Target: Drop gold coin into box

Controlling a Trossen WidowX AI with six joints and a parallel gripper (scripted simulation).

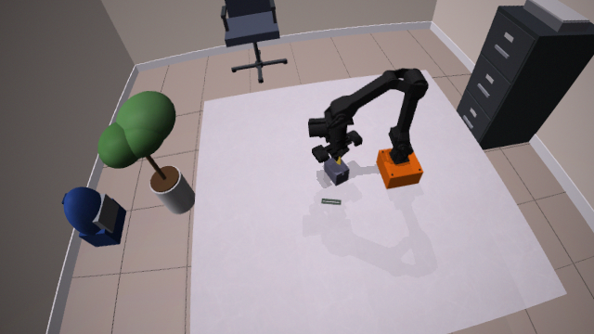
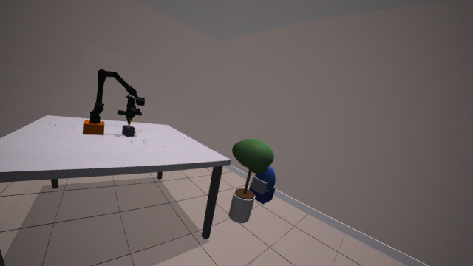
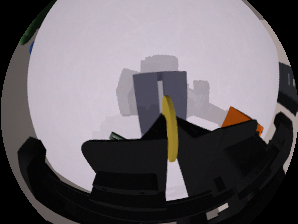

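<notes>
Now: gripper tip 2 cm below the gold coin.
</notes>
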